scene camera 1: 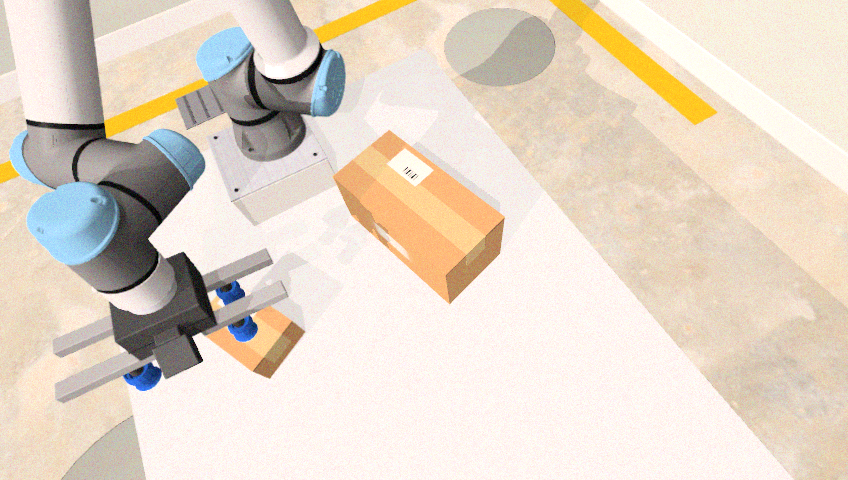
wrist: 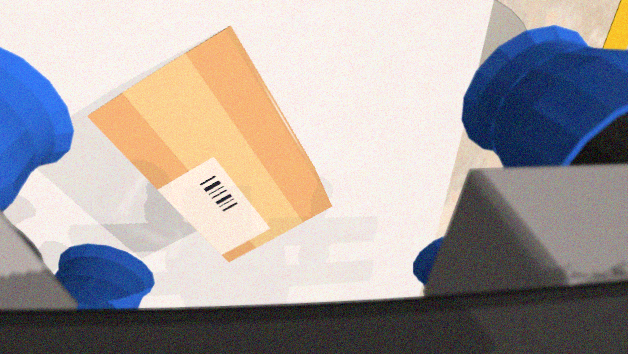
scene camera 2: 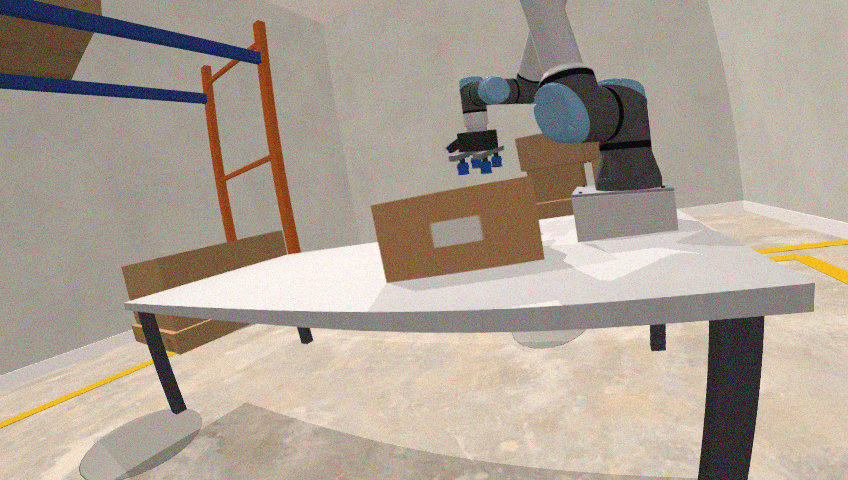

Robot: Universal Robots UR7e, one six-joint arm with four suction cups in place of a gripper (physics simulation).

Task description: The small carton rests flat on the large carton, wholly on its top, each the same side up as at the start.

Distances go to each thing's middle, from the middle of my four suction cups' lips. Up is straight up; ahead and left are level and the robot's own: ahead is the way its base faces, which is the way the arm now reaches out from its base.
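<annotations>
The small carton [scene camera 1: 277, 335] is now 50 mm behind my suction cup, 20 mm to the left of it and 180 mm below it. Going by their middles, the small carton is the nearest to my suction cup of the things named here. As for the large carton [scene camera 1: 447, 235], I find it 110 mm behind my suction cup, 400 mm to the left of it and 140 mm below it.
</annotations>
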